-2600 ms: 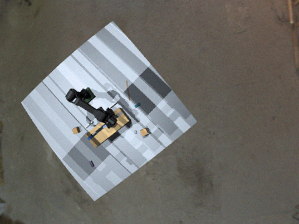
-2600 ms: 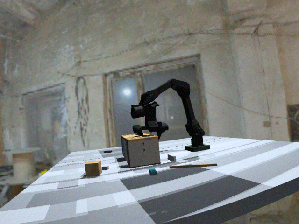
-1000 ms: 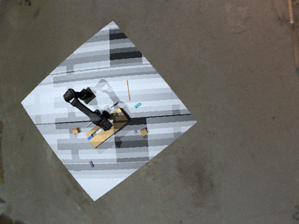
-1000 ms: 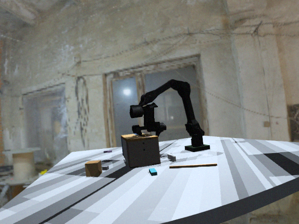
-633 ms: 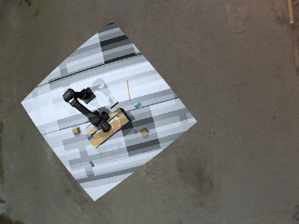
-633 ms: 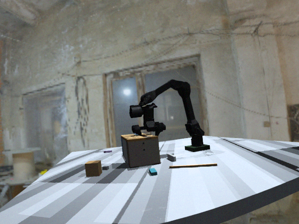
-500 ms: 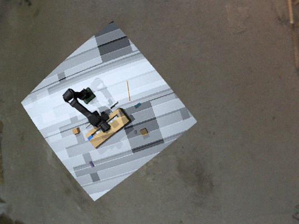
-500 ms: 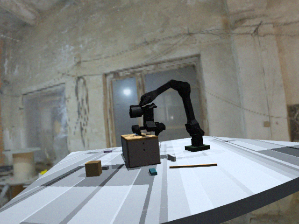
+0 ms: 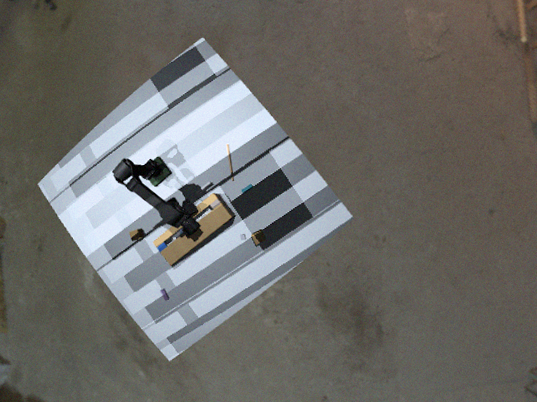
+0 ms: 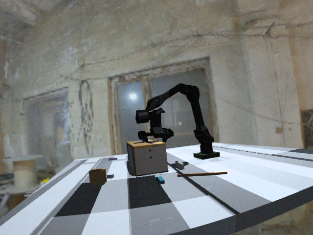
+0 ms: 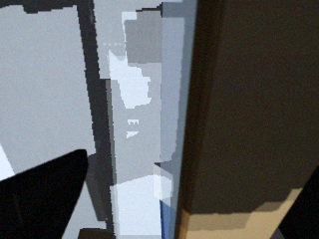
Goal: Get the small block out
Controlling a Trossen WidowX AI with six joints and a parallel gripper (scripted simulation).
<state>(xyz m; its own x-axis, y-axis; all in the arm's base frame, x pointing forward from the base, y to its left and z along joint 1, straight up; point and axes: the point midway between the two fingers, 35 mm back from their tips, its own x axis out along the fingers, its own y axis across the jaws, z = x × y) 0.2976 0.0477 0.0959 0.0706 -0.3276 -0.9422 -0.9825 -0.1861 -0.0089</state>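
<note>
My gripper tip is 30 mm short of the box, 20 mm to the right of it and 20 mm above it. Round my gripper tip: light blue block 60 mm ahead, 20 mm to the right; then thin wooden stick 330 mm to the left, 150 mm behind, 80 mm below; then teal block 350 mm to the left, 80 mm below, 10 mm ahead.
</note>
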